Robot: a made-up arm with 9 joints. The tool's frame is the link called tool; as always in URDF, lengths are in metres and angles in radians. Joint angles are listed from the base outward.
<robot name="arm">
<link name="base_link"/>
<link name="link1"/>
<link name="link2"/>
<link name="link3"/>
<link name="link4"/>
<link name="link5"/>
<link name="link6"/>
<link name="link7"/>
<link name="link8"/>
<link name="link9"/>
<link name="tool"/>
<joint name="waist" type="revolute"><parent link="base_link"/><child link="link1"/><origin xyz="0.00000 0.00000 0.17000"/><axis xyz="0 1 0"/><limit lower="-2.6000" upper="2.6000"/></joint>
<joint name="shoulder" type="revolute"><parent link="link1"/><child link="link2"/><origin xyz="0.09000 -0.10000 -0.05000"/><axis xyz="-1 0 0"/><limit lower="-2.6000" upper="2.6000"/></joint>
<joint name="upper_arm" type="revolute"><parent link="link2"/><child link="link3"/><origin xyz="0.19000 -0.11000 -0.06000"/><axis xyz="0 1 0"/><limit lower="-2.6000" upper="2.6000"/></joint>
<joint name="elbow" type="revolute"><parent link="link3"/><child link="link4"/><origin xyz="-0.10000 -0.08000 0.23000"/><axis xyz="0 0 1"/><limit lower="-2.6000" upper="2.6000"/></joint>
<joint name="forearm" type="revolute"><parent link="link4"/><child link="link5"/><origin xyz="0.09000 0.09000 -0.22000"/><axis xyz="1 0 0"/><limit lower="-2.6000" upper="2.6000"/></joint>
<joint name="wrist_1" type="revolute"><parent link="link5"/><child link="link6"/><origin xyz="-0.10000 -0.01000 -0.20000"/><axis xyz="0 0 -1"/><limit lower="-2.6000" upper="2.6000"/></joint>
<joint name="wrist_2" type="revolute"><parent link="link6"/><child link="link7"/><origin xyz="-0.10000 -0.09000 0.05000"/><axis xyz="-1 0 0"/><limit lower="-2.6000" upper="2.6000"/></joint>
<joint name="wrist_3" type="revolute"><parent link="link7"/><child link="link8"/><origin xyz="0.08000 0.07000 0.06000"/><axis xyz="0 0 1"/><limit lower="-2.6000" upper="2.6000"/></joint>
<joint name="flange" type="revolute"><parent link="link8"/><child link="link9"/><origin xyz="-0.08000 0.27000 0.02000"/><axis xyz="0 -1 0"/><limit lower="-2.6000" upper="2.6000"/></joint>
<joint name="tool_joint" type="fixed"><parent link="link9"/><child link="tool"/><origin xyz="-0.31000 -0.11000 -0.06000"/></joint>
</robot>
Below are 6 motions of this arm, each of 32 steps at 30 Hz.
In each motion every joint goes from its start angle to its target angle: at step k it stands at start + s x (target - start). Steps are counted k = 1, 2, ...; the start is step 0. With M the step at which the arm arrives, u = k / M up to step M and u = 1 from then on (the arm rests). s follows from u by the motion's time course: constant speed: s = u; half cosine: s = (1 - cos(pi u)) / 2; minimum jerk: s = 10 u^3 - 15 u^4 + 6 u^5.
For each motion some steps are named. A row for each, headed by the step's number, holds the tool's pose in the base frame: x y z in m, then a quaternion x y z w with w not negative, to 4 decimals.
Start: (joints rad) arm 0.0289 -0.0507 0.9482 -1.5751 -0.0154 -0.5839 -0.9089 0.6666 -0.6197
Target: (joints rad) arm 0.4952 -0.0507 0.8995 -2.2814 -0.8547 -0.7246 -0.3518 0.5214 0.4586
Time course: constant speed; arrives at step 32
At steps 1, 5, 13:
1: 0.0030 -0.0918 0.4282 0.2699 0.4273 -0.2062 0.8379
5: 0.0613 -0.0384 0.4101 0.1997 0.4535 -0.2739 0.8243
13: 0.1607 0.0438 0.3301 0.0456 0.5016 -0.3748 0.7784

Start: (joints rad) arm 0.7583 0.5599 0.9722 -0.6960 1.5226 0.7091 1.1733 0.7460 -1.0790
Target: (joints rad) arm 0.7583 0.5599 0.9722 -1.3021 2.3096 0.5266 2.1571 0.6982 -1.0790
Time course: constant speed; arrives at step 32
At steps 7, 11, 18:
7: 0.5092 0.0227 -0.1032 0.1037 0.9296 -0.3349 0.1134
11: 0.5185 0.0255 -0.1186 0.0889 0.9308 -0.3326 0.1228
18: 0.5335 0.0348 -0.1434 0.0527 0.9308 -0.3330 0.1413

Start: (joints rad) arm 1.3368 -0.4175 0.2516 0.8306 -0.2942 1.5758 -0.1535 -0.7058 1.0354
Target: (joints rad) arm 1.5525 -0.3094 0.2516 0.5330 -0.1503 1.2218 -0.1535 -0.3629 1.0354
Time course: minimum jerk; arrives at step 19
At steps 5, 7, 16, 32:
5: -0.3239 0.0701 -0.1229 -0.5344 0.2070 -0.3607 0.7358
7: -0.3369 0.0763 -0.0944 -0.5214 0.2248 -0.3365 0.7512
16: -0.3670 0.0982 0.0450 -0.4410 0.3197 -0.2420 0.8030
32: -0.3671 0.0988 0.0509 -0.4369 0.3239 -0.2387 0.8045

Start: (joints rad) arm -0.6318 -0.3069 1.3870 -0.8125 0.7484 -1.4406 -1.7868 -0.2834 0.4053
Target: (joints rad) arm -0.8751 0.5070 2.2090 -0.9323 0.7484 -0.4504 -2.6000 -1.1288 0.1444
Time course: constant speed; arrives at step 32
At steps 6, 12, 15, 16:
6: 0.1150 -0.5425 0.3987 0.8553 0.3280 -0.2136 0.3396
12: 0.1013 -0.5514 0.4803 0.8356 0.3130 -0.3580 0.2748
15: 0.0812 -0.5536 0.5133 0.8302 0.2903 -0.4169 0.2297
16: 0.0723 -0.5535 0.5236 0.8290 0.2806 -0.4342 0.2133

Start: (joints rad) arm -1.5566 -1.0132 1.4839 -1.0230 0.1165 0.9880 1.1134 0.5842 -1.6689
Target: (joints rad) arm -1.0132 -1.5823 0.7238 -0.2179 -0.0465 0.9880 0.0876 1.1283 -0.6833
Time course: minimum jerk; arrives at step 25
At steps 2, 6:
2: 0.3498 0.2047 0.4244 -0.0897 0.8961 -0.3059 0.3088
6: 0.2824 0.2190 0.4843 -0.1310 0.8827 -0.2215 0.3932

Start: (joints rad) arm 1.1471 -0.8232 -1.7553 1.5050 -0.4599 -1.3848 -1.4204 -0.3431 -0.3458
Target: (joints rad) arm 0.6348 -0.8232 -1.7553 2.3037 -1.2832 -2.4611 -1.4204 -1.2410 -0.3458
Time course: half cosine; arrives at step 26
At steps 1, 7, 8, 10, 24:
1: -0.2064 -0.1140 0.1784 -0.1849 0.5903 0.4053 0.6731
7: -0.2521 0.0396 0.1322 -0.3636 0.5868 0.2962 0.6601
8: -0.2680 0.0783 0.1052 -0.4124 0.5788 0.2605 0.6535
10: -0.3024 0.1509 0.0245 -0.5157 0.5499 0.1746 0.6334
24: -0.1641 0.0138 -0.6366 -0.8457 0.1375 -0.4057 0.3183

